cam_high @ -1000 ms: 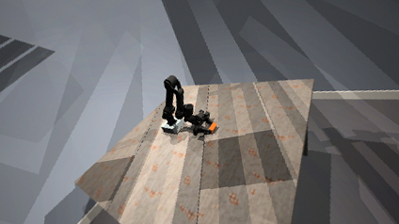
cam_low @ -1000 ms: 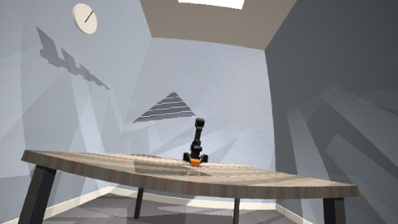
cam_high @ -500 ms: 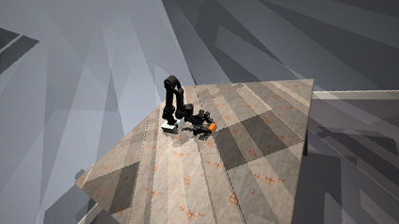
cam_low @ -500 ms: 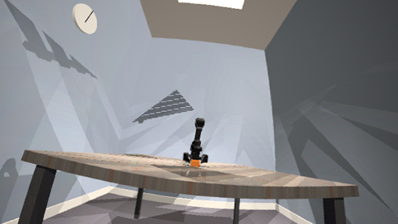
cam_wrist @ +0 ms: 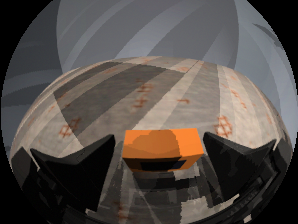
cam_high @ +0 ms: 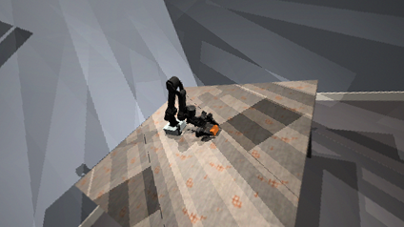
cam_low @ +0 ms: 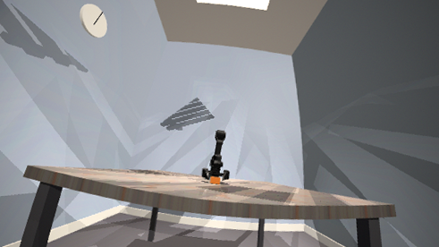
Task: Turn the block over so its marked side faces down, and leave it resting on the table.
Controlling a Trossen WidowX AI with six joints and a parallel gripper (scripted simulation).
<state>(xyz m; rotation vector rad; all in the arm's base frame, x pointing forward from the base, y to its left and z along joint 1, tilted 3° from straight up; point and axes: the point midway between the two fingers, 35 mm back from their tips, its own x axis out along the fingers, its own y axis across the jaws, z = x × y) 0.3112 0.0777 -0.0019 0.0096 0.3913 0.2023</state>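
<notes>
My gripper tip is 2 cm past the orange block and 1 cm above it.
</notes>
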